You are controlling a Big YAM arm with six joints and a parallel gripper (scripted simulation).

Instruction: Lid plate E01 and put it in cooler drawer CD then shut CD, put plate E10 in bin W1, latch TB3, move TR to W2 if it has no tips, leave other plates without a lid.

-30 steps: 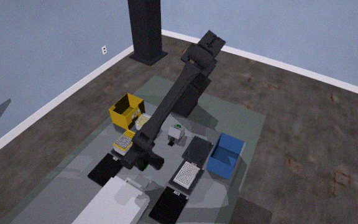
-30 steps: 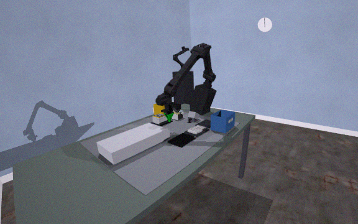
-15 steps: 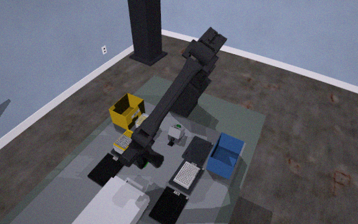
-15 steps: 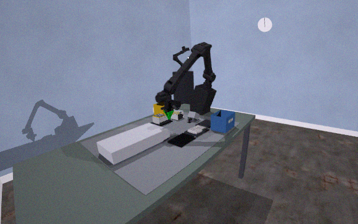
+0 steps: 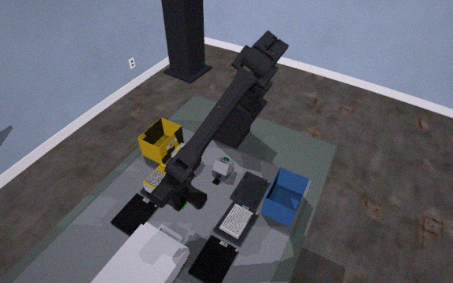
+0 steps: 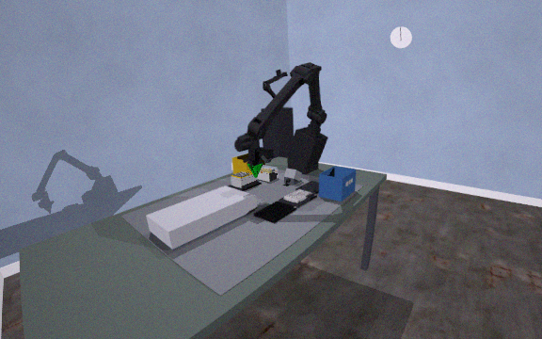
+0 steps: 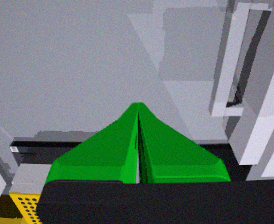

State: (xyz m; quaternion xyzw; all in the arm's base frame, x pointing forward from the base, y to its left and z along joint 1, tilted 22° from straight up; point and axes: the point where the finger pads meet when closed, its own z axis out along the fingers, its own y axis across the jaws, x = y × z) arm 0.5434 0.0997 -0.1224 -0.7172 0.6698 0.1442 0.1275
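Now: hand 12 cm past the white assay plate, 18 cm to the right of it and 10 cm above it. From my hand the other things lie so: black plate (6 cm ahead, 19 cm to the left, 10 cm below); plate lid (19 cm ahead, 1 cm to the left, 9 cm below); clear plate (19 cm ahead, 1 cm to the left, 10 cm below).
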